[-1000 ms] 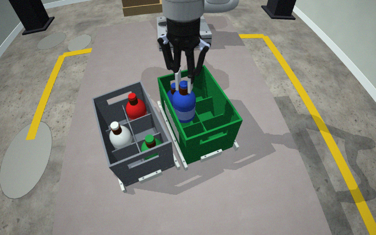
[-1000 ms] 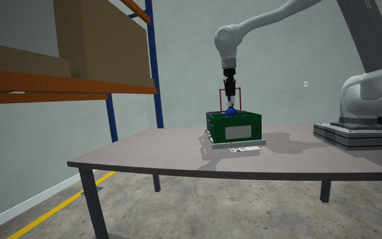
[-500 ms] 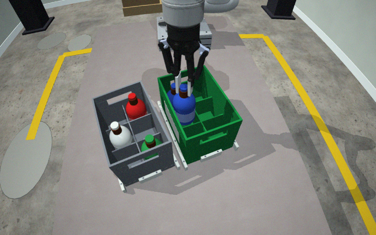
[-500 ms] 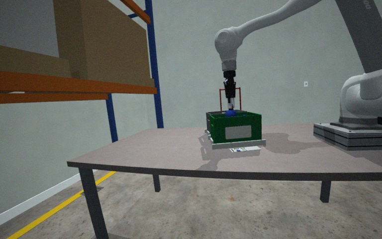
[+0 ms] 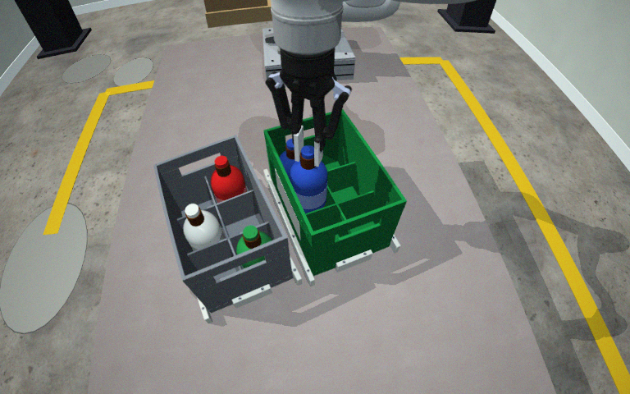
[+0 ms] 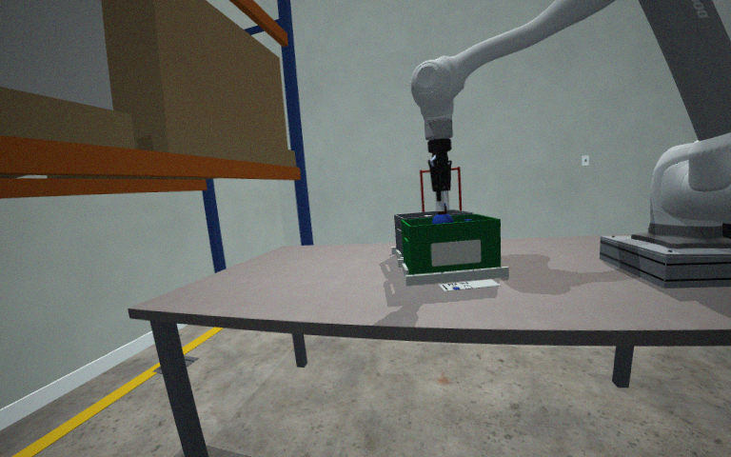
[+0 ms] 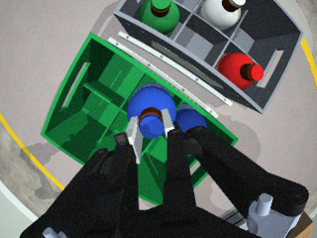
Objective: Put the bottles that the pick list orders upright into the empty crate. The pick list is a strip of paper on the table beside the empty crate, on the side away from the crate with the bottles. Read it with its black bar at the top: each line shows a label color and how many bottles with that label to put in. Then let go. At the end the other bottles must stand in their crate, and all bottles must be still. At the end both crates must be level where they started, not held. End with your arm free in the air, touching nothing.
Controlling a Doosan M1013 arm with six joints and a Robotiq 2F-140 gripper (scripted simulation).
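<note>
My hand is 10 mm past the green crate, 40 mm to the right of it and 150 mm above it. From my hand the other things lie so: grey crate 50 mm ahead, 180 mm to the right, 150 mm below; green bottle 120 mm ahead, 120 mm to the right, 150 mm below; red-label bottle 50 mm behind, 170 mm to the right, 150 mm below.
</note>
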